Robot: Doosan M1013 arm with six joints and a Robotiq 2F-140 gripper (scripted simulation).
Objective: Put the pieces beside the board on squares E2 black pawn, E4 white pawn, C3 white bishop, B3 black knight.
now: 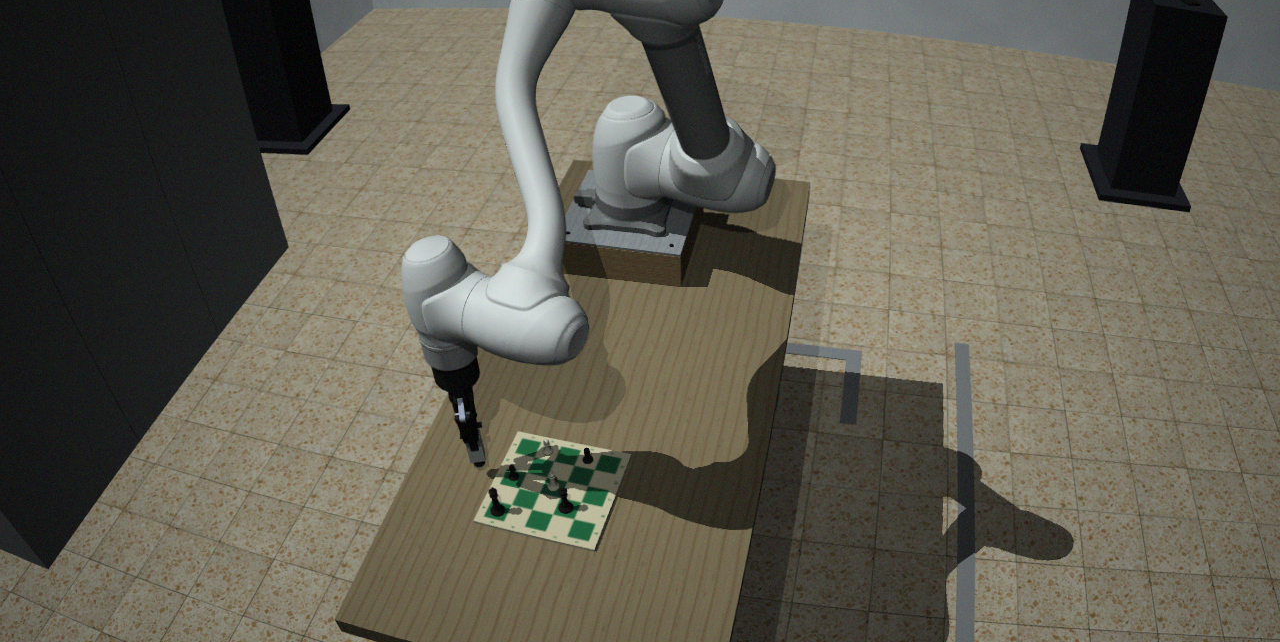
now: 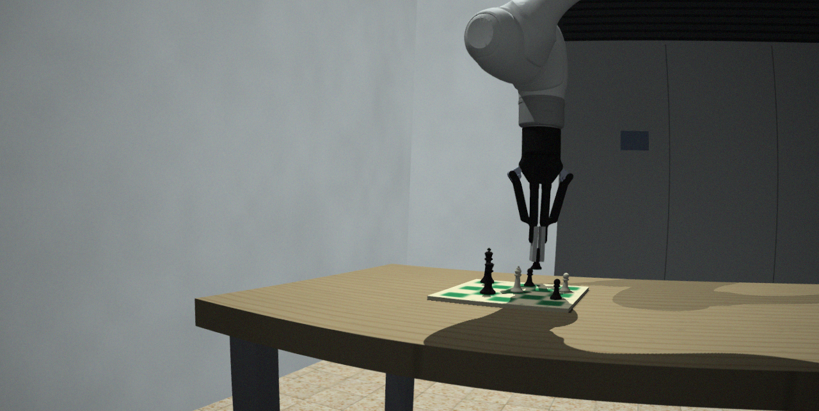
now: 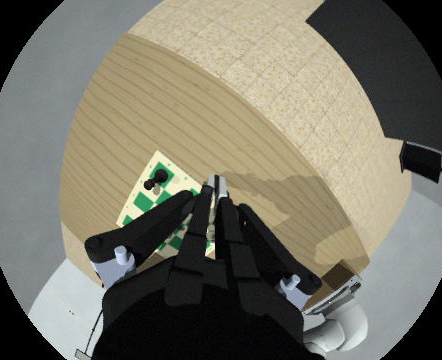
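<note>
The white bishop lies 10 mm ahead of my hand, 140 mm to the left of it and 50 mm below it. From my hand the other things lie so: white pawn (70 mm behind, 110 mm to the left, 60 mm below); black knight (30 mm below); green-and-cream chessboard (10 mm ahead, 140 mm to the left, 70 mm below).
</note>
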